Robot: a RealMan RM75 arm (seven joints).
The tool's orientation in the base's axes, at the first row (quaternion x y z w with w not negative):
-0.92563 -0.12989 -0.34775 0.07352
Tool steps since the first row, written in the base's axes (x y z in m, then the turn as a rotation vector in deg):
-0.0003 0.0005 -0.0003 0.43 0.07 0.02
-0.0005 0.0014 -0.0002 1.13 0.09 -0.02
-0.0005 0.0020 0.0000 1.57 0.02 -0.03
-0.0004 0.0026 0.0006 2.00 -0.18 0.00
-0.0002 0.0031 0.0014 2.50 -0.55 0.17
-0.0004 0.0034 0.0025 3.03 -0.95 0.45
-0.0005 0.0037 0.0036 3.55 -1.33 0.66
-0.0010 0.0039 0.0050 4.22 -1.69 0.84
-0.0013 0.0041 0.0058 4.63 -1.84 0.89
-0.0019 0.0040 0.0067 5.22 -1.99 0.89
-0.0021 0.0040 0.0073 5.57 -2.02 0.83
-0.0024 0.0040 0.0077 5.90 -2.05 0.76
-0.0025 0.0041 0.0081 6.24 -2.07 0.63
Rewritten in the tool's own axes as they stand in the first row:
-0.0003 -0.0006 0.0002 0.34 0.06 0.27
-0.0002 -0.0015 0.0002 0.82 0.24 0.74
0.0000 -0.0021 0.0001 1.12 0.44 1.01
0.0006 -0.0026 -0.0001 1.41 0.76 1.21
0.0014 -0.0031 -0.0005 1.82 1.25 1.31
0.0020 -0.0035 -0.0013 2.31 1.77 1.34
0.0027 -0.0038 -0.0022 2.76 2.28 1.42
0.0033 -0.0042 -0.0035 3.29 2.81 1.63
0.0037 -0.0046 -0.0042 3.60 3.07 1.81
0.0038 -0.0047 -0.0053 3.99 3.38 2.15
0.0041 -0.0048 -0.0059 4.20 3.52 2.40
0.0041 -0.0049 -0.0063 4.39 3.64 2.65
0.0043 -0.0050 -0.0067 4.55 3.77 2.96

